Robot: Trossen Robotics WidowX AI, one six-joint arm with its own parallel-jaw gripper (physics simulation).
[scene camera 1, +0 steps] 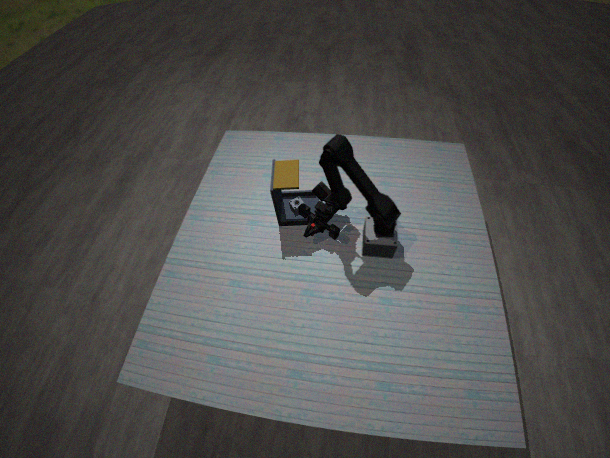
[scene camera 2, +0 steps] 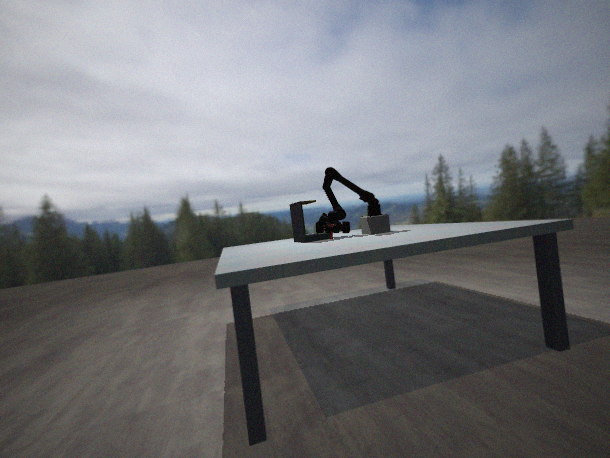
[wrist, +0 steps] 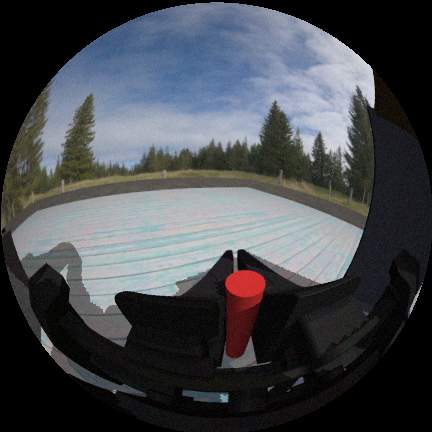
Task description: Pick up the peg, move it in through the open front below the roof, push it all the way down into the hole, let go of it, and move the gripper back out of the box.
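Frame: origin at the arm's base, x back, y right, z up, level; centimetres.
Seen in the pictures: gripper, fingertip midpoint: (scene camera 1: pixel 304 236) (scene camera 2: pixel 329 228) (wrist: pixel 234 255); arm's base, origin of the base link: (scene camera 1: pixel 383 229) (scene camera 2: pixel 374 215).
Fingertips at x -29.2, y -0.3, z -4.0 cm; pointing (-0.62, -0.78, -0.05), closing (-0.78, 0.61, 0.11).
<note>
Offsets run from my fingertips to a thing's top centre. "pt": to the spot under its first point. Level surfaces: height alone.
The red peg {dy +4.0, dx +2.9, dz +2.3 cm} (scene camera 1: pixel 313 225) (scene camera 2: pixel 331 235) (wrist: pixel 243 315) stands roughly upright between the fingers of my gripper (scene camera 1: pixel 309 231) (wrist: pixel 234 255), which is shut on it. The peg's round top shows in the wrist view; whether its foot touches the table is too small to tell. Peg and gripper are outside the box, beside its near edge in scene camera 1. The dark box {dy +16.9, dx -3.2, dz +16.5 cm} (scene camera 1: pixel 277 207) (scene camera 2: pixel 298 223) (wrist: pixel 400 200) has a yellow roof {pt dy +16.3, dx -6.1, dz +16.5 cm} (scene camera 1: pixel 286 174) (scene camera 2: pixel 309 202) over part of it. A pale block {pt dy +18.5, dx -3.8, dz -2.6 cm} (scene camera 1: pixel 297 202) with a dark round hole sits on the box floor; the gripper partly hides that area.
The box's tall dark wall stands close on the right in the wrist view. The arm's grey base (scene camera 1: pixel 379 245) (scene camera 2: pixel 375 224) stands to the right of the box in both scene views, on the pale striped table {dz -5.9 cm} (scene camera 1: pixel 320 340) (scene camera 2: pixel 430 231).
</note>
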